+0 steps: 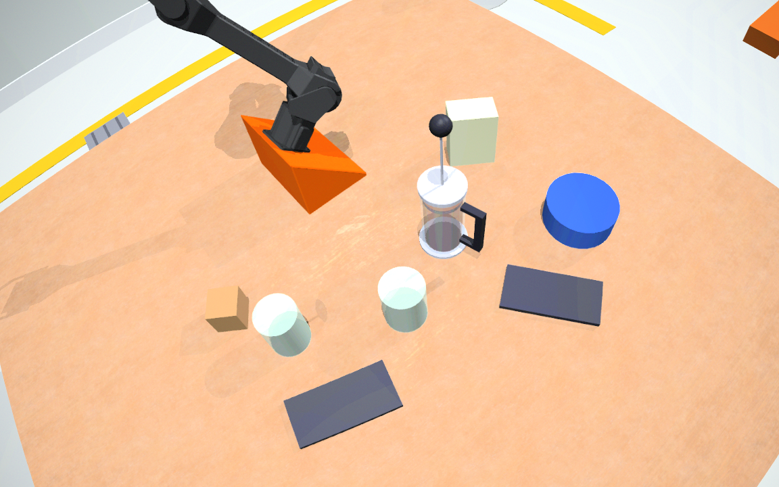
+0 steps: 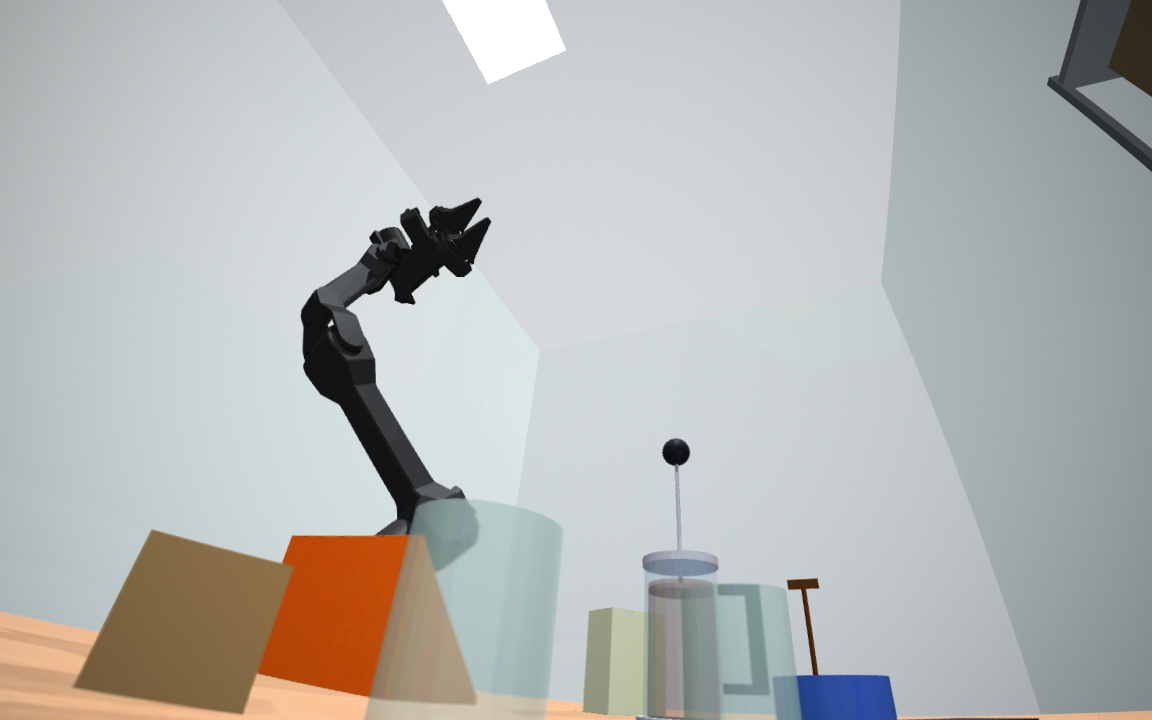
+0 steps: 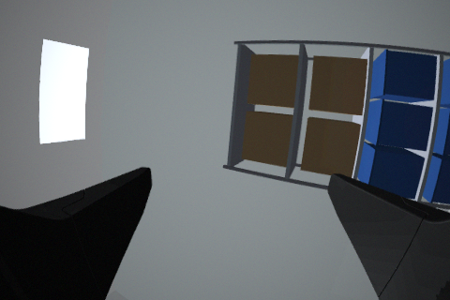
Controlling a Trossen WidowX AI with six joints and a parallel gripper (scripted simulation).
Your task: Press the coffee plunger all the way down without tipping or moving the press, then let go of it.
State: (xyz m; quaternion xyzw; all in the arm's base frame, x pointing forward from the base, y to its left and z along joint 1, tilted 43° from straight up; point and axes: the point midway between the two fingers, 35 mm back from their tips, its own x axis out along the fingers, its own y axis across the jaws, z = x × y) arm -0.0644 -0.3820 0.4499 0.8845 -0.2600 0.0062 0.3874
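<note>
Right now the glass coffee press is 31 cm ahead of my gripper tip, 7 cm to the left of it and 58 cm below it. Also, from my gripper tip: cream box (20 cm ahead, 23 cm to the left, 65 cm below).
</note>
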